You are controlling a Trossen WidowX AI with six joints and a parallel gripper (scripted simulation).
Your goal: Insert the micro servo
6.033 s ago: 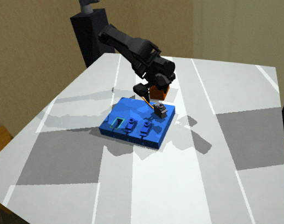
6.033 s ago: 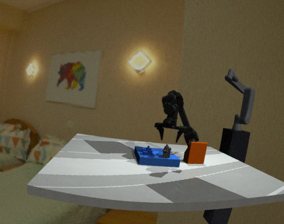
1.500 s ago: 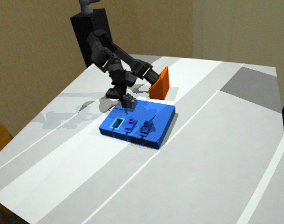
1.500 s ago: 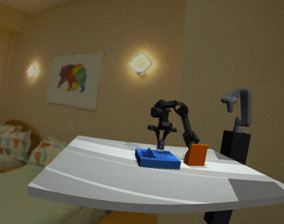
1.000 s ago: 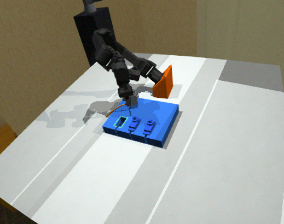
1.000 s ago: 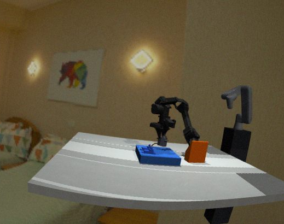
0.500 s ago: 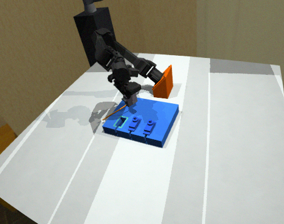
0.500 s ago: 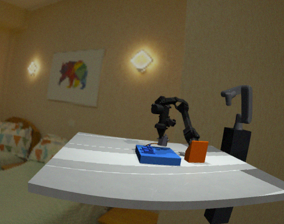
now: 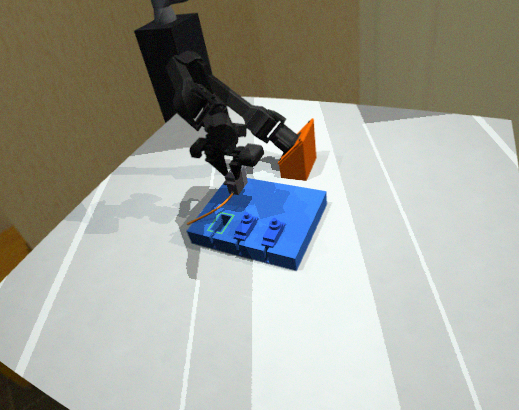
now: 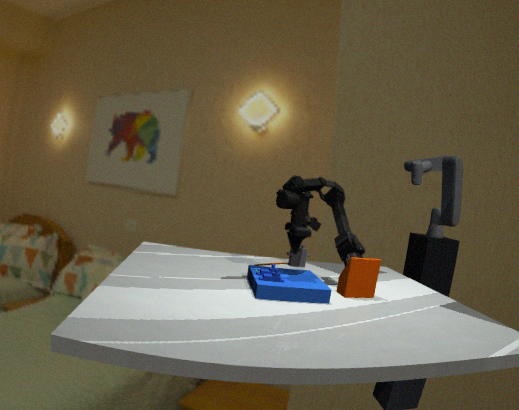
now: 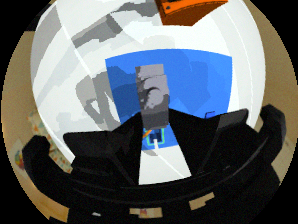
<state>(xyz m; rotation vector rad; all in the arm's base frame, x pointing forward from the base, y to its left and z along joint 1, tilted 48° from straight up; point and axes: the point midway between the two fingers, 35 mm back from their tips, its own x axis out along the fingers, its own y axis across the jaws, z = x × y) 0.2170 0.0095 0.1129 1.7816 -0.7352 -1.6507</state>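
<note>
My gripper tip is now 10 mm past the blue deck, 70 mm to the right of it and 100 mm above it.
</note>
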